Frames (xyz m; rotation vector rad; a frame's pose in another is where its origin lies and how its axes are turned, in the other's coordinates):
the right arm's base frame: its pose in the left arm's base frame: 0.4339 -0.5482 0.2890 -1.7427 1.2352 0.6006
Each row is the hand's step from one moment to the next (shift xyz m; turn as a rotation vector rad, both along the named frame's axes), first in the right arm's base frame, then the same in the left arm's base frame.
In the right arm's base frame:
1: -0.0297 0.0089 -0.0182 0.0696 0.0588 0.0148
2: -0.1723 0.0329 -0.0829 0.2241 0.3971 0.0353
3: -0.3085 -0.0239 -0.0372 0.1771 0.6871 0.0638
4: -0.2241 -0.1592 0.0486 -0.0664 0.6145 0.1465
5: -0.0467 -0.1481 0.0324 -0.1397 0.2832 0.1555
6: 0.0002 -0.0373 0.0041 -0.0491 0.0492 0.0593
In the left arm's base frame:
1: -0.0215 -0.0023 0.0287 -0.0256 -0.0272 -0.0844
2: -0.1051 0.0082 0.1629 -0.2741 -0.1205 -0.3457
3: -0.1009 0.1200 0.2694 -0.5552 -0.1039 -0.4342
4: 0.0646 0.1679 0.2134 -0.5740 0.0938 -0.2554
5: 0.1211 0.0666 0.0778 -0.2975 0.1725 -0.0749
6: 0.0347 0.0074 0.0122 -0.0579 0.0700 -0.0092

